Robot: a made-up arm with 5 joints.
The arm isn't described. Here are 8 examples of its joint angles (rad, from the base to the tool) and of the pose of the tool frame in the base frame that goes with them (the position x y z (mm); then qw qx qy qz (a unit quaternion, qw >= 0)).
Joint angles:
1: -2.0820 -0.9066 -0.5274 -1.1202 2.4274
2: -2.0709 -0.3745 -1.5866 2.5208 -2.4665
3: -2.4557 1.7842 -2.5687 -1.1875 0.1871
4: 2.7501 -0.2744 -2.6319 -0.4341 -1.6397
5: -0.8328 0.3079 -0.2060 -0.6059 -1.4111
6: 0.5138 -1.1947 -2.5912 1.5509 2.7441
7: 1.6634 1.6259 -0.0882 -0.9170 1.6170
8: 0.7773 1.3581 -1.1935 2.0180 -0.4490
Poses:
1: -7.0 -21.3 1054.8 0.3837 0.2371 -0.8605 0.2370
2: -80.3 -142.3 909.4 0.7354 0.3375 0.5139 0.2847
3: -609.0 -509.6 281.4 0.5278 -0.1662 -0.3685 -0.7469
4: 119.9 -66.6 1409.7 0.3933 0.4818 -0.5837 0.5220
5: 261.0 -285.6 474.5 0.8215 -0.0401 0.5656 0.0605
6: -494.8 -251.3 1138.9 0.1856 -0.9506 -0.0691 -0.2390
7: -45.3 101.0 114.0 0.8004 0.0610 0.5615 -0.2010
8: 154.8 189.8 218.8 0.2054 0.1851 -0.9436 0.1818
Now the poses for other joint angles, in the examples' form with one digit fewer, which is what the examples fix.
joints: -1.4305 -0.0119 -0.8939 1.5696 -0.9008
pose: 41 -302 605 0.482 0.647 0.586 -0.073
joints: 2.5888 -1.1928 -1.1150 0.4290 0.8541
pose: 31 -52 1128 0.026 -0.419 -0.492 -0.763
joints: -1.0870 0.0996 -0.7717 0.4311 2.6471
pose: 228 -427 579 0.222 -0.555 0.530 0.601
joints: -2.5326 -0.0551 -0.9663 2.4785 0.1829
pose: -150 -116 726 0.261 -0.931 -0.081 0.240
